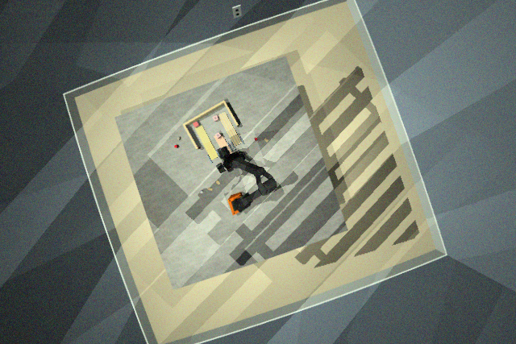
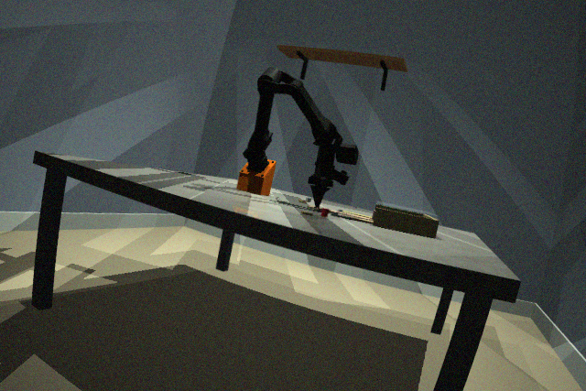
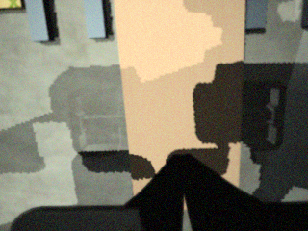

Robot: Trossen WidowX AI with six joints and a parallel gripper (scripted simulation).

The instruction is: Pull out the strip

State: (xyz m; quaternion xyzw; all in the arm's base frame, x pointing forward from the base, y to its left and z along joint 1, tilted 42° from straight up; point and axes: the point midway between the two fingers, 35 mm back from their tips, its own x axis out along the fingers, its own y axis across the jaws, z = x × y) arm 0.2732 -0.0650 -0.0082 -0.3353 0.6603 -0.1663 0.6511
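The peach strip lies 9 cm ahead of my gripper tip and 2 cm to the left of it.
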